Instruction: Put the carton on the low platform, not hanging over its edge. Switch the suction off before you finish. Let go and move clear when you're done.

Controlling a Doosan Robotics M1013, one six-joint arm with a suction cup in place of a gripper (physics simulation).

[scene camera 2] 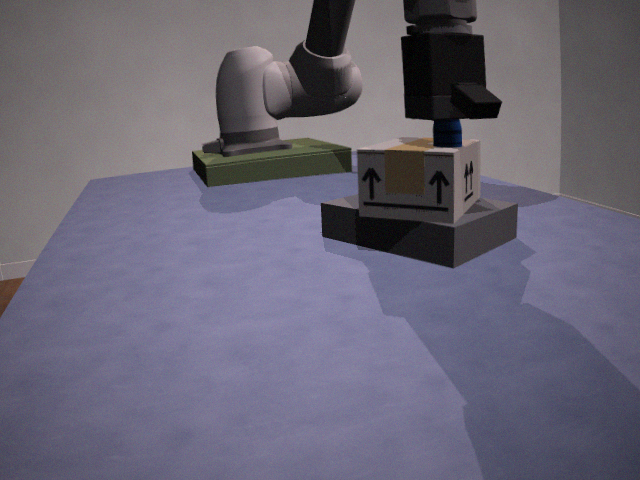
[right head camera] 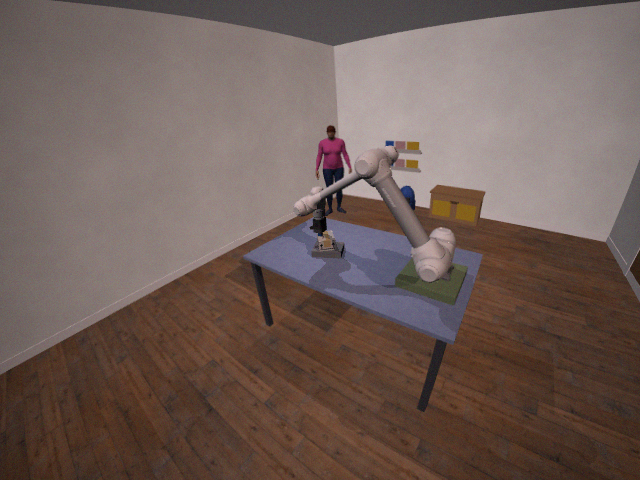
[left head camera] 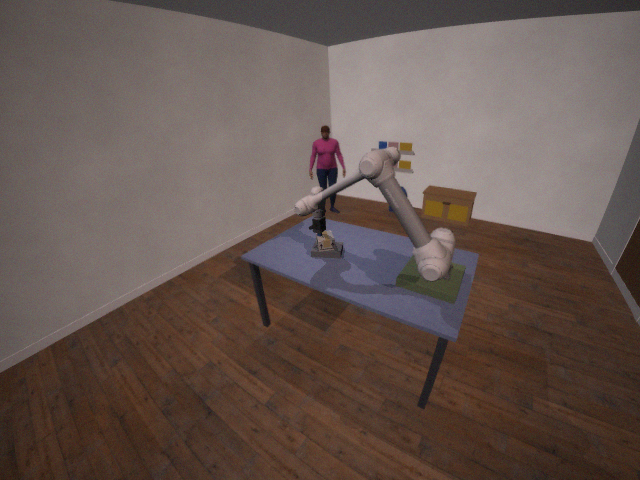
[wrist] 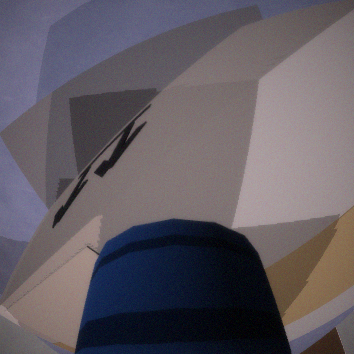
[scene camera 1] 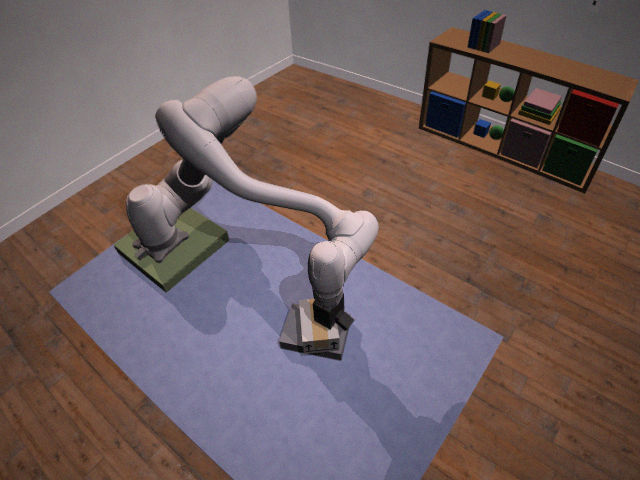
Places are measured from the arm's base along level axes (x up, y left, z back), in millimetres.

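Where they show: end effector, tool point: (right head camera: 320, 236) (left head camera: 319, 236) (wrist: 175, 241); arm's base, origin of the base link: (scene camera 2: 250, 149) (scene camera 1: 161, 241).
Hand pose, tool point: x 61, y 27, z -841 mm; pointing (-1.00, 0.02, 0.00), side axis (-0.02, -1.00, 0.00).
Note:
Each offset is from my tool point to the top centre of the thing. Level surfaces: height alone.
A white carton {dx +13, dy -10, dz +38 mm} (left head camera: 325, 241) (right head camera: 326, 241) (scene camera 1: 309, 330) (scene camera 2: 405, 180) (wrist: 210, 150) with tan tape and black arrows sits about level on the low dark grey platform {dx -69, dy -5, dz +58 mm} (left head camera: 326, 253) (right head camera: 327, 253) (scene camera 1: 291, 330) (scene camera 2: 485, 232) (wrist: 125, 60). The carton is turned relative to the platform. In the scene camera 2 view, its lower front left edge appears to reach or slightly pass the platform's edge. My blue suction cup gripper (scene camera 2: 447, 144) (wrist: 177, 280) points down and touches the carton's top near one side, apparently holding it. The suction seal itself is hidden.
The arm's base stands on a green block (left head camera: 429, 289) (scene camera 1: 193, 266) (scene camera 2: 279, 167) on the blue table {dx -117 mm} (left head camera: 361, 294). A person (left head camera: 326, 155) (right head camera: 332, 155) stands behind the table's far end. A shelf unit (scene camera 1: 537, 62) stands by the wall.

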